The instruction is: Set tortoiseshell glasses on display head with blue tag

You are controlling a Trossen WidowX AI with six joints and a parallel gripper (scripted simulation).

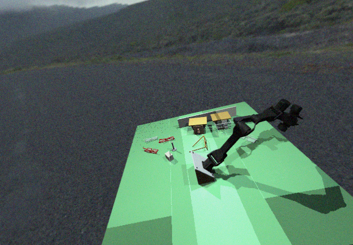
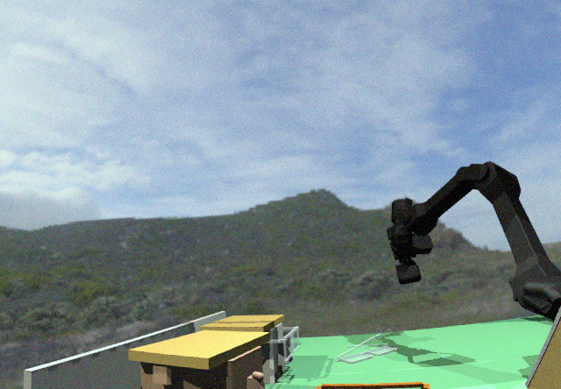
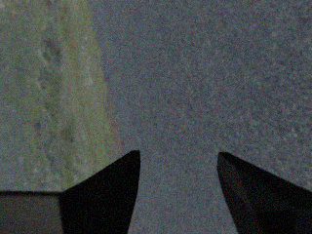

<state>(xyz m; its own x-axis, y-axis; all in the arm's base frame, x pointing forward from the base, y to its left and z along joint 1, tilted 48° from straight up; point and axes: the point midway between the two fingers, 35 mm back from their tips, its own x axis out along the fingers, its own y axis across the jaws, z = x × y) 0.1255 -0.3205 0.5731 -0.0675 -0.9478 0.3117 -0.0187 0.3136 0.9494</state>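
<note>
Now: the small post 160 mm ahead of my gripper tip, 900 mm to the left of it and 170 mm below it. Round my gripper tip: white cube (70 mm ahead, 940 mm to the left, 160 mm below); black case (380 mm ahead, 220 mm to the left, 170 mm below); low grey wall (490 mm ahead, 540 mm to the left, 140 mm below).
</note>
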